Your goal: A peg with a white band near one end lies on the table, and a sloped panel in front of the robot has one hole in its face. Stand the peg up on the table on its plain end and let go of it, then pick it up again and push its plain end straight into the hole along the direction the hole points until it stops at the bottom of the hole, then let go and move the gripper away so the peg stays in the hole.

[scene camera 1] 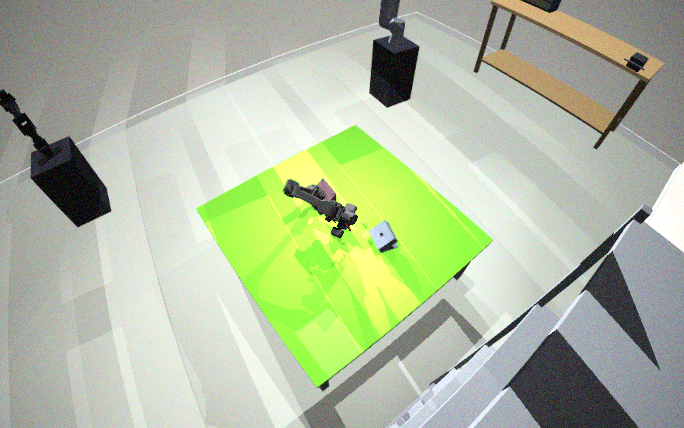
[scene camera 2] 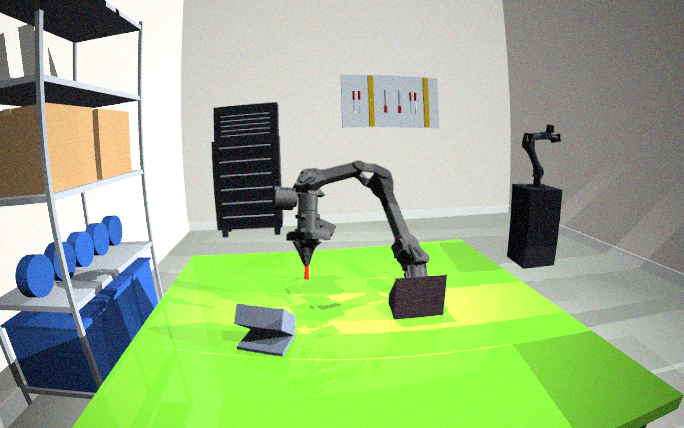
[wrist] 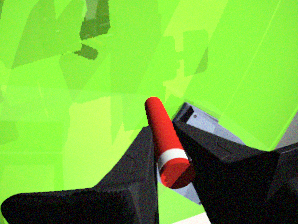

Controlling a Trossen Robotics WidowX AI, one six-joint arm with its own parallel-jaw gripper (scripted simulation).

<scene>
The gripper carries a red peg. Also in view: a grey sloped panel.
The gripper is seen too in the wrist view.
</scene>
